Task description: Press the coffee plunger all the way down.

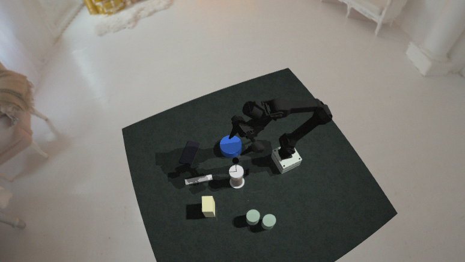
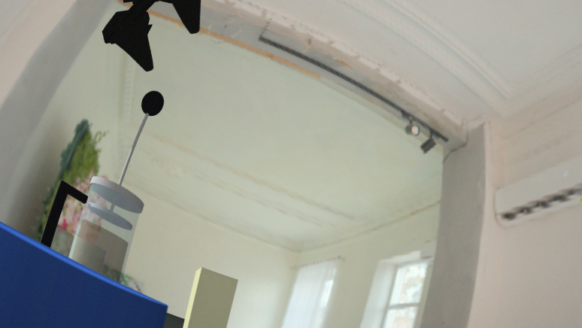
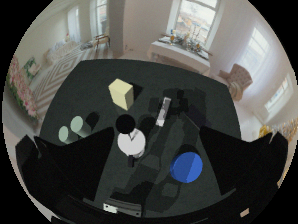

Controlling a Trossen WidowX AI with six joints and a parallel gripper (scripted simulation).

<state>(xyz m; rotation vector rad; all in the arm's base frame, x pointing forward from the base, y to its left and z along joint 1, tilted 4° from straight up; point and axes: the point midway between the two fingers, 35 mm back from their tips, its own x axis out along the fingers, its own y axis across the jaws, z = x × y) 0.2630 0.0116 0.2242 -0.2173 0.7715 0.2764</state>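
Now: gripper tip 17 cm above the coffee press, 4 cm to the right of it and 1 cm past it. From my gripper tip the other things lie so: white bar 28 cm below, 21 cm ahead, 2 cm to the right; then blue cylinder 26 cm below, 17 cm to the right, 1 cm behind.
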